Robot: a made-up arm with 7 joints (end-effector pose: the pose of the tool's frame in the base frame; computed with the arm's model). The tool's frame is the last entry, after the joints.
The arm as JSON. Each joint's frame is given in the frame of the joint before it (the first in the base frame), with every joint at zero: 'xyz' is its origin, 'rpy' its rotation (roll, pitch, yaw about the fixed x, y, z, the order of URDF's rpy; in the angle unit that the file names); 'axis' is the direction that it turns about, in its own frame. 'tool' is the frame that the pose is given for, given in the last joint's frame.
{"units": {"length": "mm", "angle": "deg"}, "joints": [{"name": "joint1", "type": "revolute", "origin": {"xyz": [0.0, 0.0, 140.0], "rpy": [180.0, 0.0, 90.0]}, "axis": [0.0, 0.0, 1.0]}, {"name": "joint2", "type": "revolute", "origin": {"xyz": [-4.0, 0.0, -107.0], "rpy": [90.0, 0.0, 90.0]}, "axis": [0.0, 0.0, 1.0]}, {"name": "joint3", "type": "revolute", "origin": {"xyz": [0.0, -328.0, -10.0], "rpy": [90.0, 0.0, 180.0]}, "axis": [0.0, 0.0, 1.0]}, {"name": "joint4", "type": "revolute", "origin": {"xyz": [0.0, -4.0, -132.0], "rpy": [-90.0, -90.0, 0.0]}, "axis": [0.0, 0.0, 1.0]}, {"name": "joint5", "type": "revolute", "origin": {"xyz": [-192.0, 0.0, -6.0], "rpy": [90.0, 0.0, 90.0]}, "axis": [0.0, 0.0, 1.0]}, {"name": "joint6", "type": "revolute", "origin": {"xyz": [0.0, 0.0, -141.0], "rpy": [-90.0, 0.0, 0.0]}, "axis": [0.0, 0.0, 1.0]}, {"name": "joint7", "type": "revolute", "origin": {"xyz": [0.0, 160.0, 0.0], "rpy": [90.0, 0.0, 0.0]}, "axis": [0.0, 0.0, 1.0]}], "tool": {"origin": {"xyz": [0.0, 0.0, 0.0], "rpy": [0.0, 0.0, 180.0]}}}
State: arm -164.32 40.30 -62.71 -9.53 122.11 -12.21 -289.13
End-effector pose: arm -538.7 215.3 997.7 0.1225 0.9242 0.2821 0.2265
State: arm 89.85 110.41 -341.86 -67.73 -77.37 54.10 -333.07
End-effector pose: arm 218.2 -721.4 329.3 0.2019 -0.7194 0.1073 0.6558
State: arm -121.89 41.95 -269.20 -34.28 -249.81 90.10 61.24
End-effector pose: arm -374.8 183.5 875.3 0.2653 -0.5910 0.6247 0.4360
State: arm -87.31 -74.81 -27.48 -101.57 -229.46 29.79 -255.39
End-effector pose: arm 265.9 -413.2 -26.1 0.1965 -0.3483 -0.2495 0.8819
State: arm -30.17 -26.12 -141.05 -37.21 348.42 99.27 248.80
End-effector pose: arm -241.3 -221.5 979.1 0.5057 -0.5542 0.4710 -0.4640
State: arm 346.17 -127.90 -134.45 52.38 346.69 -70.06 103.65
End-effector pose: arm -591.9 32.1 -347.2 0.1516 0.5256 0.2790 0.7892
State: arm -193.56 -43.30 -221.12 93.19 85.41 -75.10 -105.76
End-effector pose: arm 347.0 463.0 447.3 0.2838 -0.0121 0.8201 -0.4968
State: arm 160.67 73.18 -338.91 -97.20 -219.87 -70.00 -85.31
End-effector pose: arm -312.2 -332.3 725.9 0.0906 -0.4072 -0.7209 -0.5535
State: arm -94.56 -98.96 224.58 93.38 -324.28 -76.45 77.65
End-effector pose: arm -152.4 -520.4 -162.4 0.3834 -0.0183 -0.3794 -0.8418
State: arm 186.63 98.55 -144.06 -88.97 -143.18 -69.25 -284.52
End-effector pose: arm -502.8 220.3 -208.3 0.4408 0.2785 0.2594 0.8129
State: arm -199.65 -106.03 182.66 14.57 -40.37 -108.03 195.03
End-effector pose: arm 734.1 163.9 80.2 0.1842 -0.1003 -0.9454 -0.2493
